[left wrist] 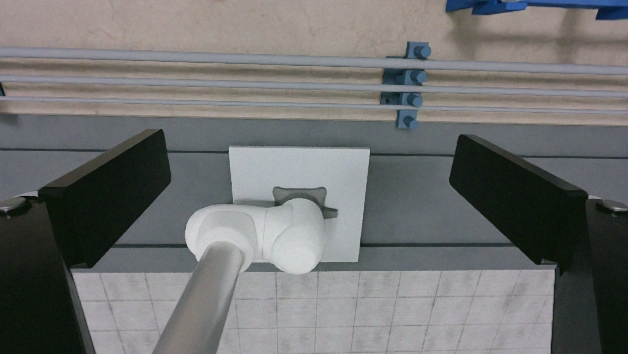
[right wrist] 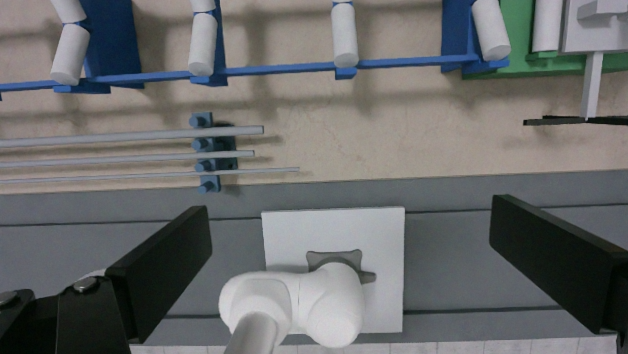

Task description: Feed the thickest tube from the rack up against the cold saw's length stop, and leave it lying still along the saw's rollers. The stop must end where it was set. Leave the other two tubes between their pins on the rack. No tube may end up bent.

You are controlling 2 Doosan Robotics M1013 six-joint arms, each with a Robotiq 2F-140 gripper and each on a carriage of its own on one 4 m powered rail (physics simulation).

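The thickest tube [left wrist: 280, 59] [right wrist: 150, 135] lies on the rack between the upper two pins, farthest from the rail. The middle tube [left wrist: 280, 85] [right wrist: 150, 159] and the thinnest tube [left wrist: 280, 103] [right wrist: 150, 176] lie parallel to it between their pins. All three look straight. A rack stand [left wrist: 406, 123] [right wrist: 210, 183] with round pins shows in each view. My left gripper [left wrist: 314, 157] and my right gripper [right wrist: 347, 224] are open, empty and high above the rail side of the tubes. Part of the green saw [right wrist: 515, 55] shows at the upper right in the right wrist view; the length stop cannot be made out.
The blue roller frame [left wrist: 575, 4] [right wrist: 290, 69] with white rollers [right wrist: 345, 40] stands beyond the tubes. The grey rail [left wrist: 410, 200] [right wrist: 450, 260] runs below, with a white carriage plate [left wrist: 300, 167] [right wrist: 335, 230] under each arm. A grey arm with a black bar [right wrist: 560, 120] projects near the saw.
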